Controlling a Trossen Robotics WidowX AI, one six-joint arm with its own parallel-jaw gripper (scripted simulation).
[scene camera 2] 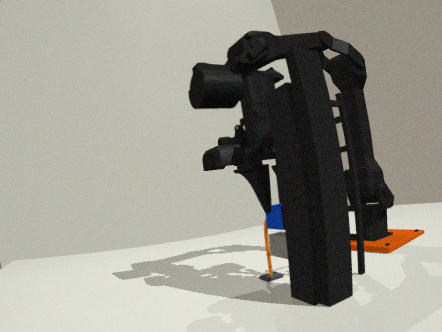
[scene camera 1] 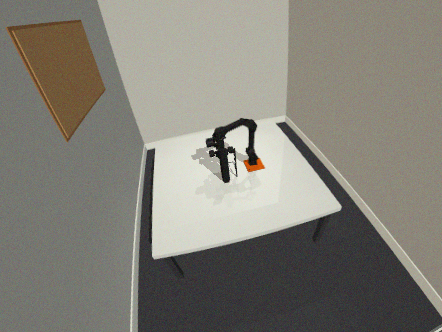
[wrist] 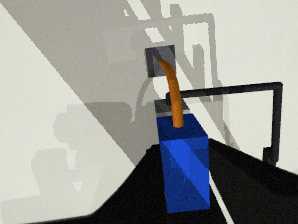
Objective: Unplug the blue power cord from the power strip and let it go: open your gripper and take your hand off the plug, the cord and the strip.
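Observation:
My gripper (scene camera 2: 276, 211) and (wrist: 181, 148). Thin black ladder-like frame (scene camera 2: 339, 97). Pad (wrist: 167, 53).

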